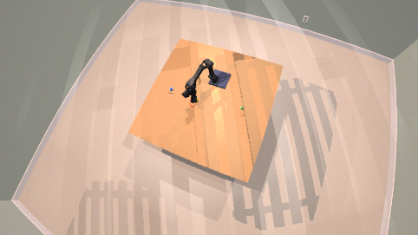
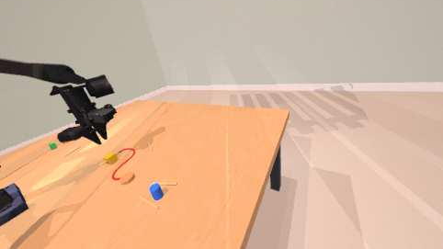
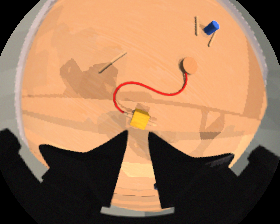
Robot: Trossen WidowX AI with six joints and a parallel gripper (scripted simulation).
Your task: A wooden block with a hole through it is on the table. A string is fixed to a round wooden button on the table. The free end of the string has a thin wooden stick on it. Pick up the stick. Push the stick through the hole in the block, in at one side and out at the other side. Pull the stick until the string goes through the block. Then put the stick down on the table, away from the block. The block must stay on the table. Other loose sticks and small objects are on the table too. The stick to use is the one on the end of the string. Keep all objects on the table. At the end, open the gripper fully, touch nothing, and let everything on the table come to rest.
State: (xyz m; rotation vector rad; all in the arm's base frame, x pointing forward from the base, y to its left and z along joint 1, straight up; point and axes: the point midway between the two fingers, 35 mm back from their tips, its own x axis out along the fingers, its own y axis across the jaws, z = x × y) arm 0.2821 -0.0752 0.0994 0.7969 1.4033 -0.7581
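Right now my gripper tip is 7 cm above the yellow wooden block. From my gripper tip the other things lie so: blue cylinder: 1 cm behind, 31 cm to the right, 7 cm below; green piece: 11 cm behind, 45 cm to the left, 7 cm below; round wooden button: 2 cm behind, 16 cm to the right, 8 cm below.
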